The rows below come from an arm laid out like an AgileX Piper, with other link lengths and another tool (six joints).
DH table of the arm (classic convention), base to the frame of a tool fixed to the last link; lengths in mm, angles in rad. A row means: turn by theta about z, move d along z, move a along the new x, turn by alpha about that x. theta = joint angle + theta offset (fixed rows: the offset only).
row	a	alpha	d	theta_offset
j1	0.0	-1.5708	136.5	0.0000
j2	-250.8	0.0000	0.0	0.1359
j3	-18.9	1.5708	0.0	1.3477
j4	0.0	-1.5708	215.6	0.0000
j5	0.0	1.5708	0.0	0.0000
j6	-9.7	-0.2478	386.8	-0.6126
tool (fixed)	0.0	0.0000	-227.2	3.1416
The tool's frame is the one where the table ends.
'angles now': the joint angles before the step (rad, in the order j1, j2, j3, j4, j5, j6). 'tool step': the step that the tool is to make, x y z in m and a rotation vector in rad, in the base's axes. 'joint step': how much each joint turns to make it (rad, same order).
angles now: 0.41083 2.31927 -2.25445 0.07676 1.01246 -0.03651
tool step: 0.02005 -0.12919 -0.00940 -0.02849 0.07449 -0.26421
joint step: -0.23754 -0.00002 0.00005 -0.02457 0.07741 0.03652
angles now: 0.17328 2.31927 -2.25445 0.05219 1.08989 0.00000
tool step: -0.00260 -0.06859 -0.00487 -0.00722 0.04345 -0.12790
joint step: -0.13012 0.00001 0.00000 -0.00243 0.04399 -0.00001
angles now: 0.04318 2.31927 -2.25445 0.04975 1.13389 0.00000
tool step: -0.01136 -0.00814 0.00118 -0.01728 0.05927 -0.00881
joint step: -0.01160 -0.01714 -0.00004 -0.01497 0.07712 0.00001
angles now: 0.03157 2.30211 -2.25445 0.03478 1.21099 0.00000
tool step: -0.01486 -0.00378 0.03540 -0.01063 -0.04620 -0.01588
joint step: 0.00000 -0.11093 0.06423 -0.01874 0.00047 0.01614
